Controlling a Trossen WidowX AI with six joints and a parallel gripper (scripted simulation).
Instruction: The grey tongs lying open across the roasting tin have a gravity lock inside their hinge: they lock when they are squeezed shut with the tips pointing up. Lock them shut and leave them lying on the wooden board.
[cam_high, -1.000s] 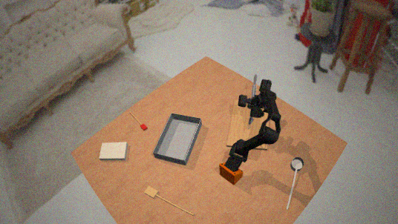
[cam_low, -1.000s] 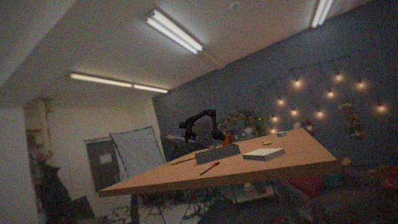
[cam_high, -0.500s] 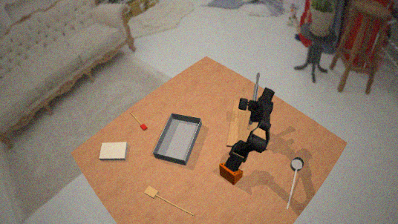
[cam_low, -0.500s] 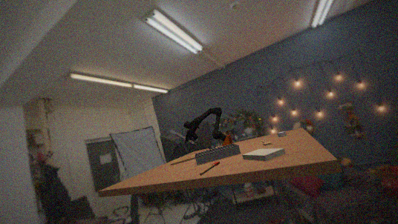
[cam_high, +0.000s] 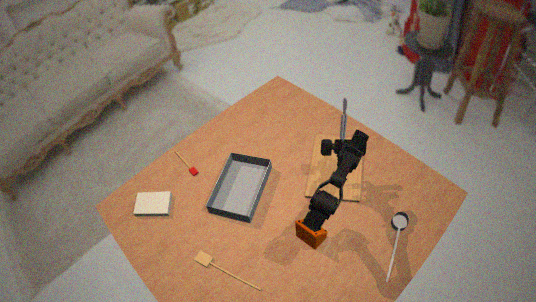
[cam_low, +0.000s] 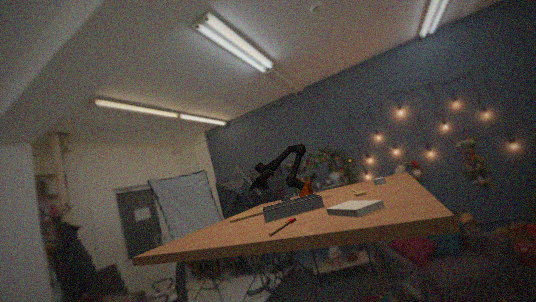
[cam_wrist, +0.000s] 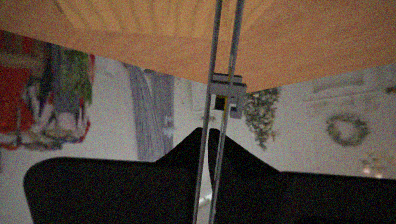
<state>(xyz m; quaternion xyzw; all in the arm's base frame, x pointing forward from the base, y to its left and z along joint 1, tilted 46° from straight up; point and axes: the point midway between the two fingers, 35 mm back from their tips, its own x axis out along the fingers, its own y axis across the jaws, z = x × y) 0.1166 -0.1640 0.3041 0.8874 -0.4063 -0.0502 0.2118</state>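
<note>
My gripper tip is 1 cm to the right of the wooden board and 16 cm above it. Round my gripper tip: red-headed spatula 54 cm ahead, 44 cm to the left, 16 cm below; then grey roasting tin 24 cm ahead, 37 cm to the left, 14 cm below; then white block 49 cm ahead, 71 cm to the left, 15 cm below.
</note>
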